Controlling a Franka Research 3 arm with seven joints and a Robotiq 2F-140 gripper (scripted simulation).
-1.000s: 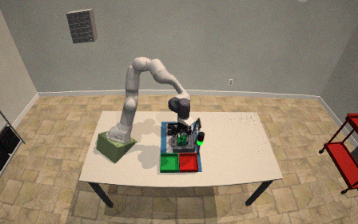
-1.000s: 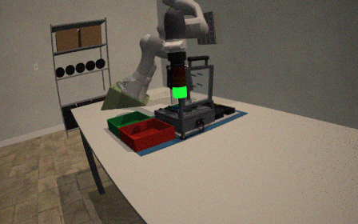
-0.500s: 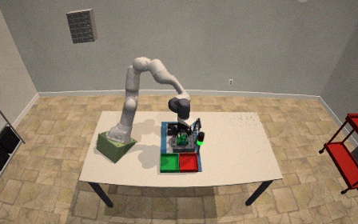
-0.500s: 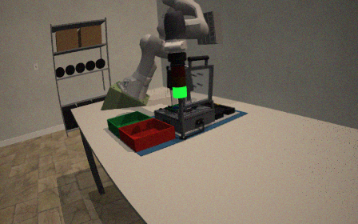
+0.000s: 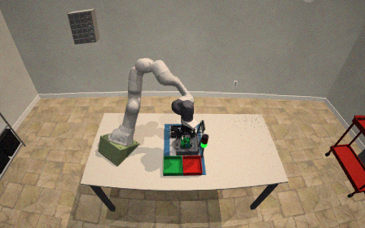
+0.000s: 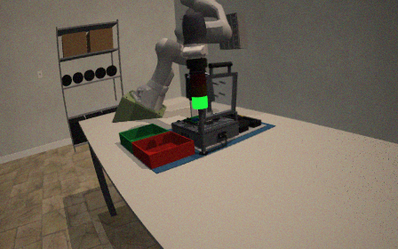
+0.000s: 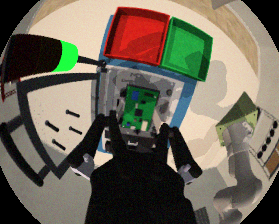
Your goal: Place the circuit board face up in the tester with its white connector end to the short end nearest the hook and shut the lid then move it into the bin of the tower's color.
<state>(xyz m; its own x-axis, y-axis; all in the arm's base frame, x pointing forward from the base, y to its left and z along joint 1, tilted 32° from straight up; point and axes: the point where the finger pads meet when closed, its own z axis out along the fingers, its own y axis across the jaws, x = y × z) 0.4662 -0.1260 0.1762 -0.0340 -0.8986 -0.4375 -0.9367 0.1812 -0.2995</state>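
Now: hand 2 cm above the green circuit board. From my hand the other things lie so: plate: 2 cm below, 1 cm to the left, 1 cm ahead; red bin: 20 cm to the right, 8 cm below, 4 cm ahead; clear lid: 11 cm ahead, 9 cm above.
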